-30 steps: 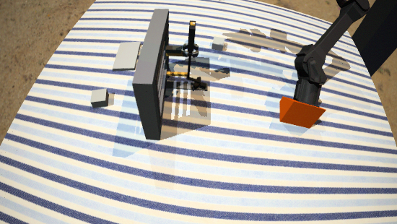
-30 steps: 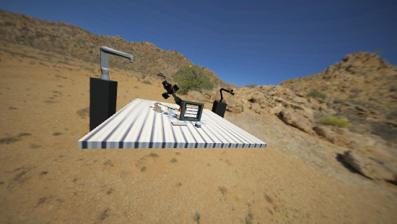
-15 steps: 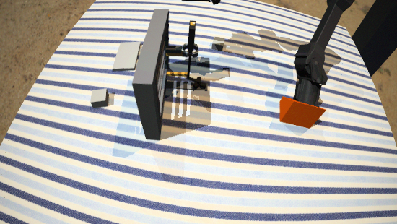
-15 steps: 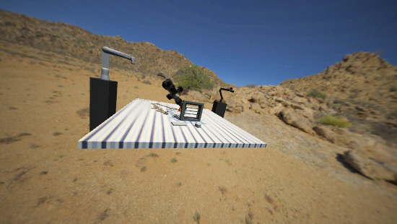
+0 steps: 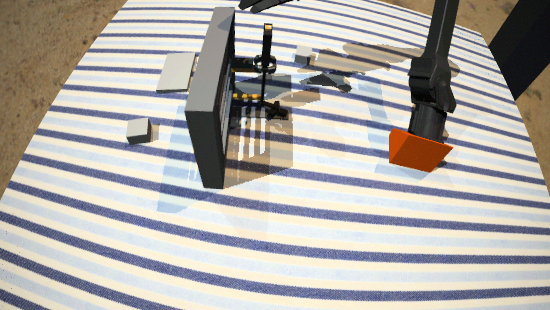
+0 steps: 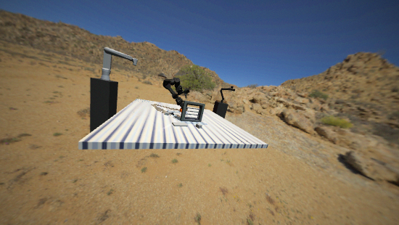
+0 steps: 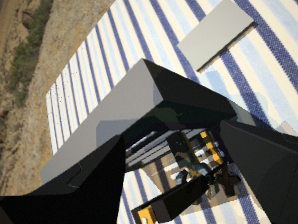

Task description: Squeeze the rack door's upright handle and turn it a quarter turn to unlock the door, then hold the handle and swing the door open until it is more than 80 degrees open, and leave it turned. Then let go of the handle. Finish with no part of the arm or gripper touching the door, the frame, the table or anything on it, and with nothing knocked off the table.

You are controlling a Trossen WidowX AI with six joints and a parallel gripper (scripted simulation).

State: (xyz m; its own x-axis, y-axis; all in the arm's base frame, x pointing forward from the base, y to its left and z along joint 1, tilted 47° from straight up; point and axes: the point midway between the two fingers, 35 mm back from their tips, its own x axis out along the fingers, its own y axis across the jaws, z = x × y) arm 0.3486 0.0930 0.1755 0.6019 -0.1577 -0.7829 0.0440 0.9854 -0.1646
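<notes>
Now: the upright handle 80 mm below my gripper tip, 60 mm behind it and 40 mm to the left of it. From my gripper tip the other things lie so: flat grey slab 200 mm below, 170 mm ahead, 10 mm to the right.
</notes>
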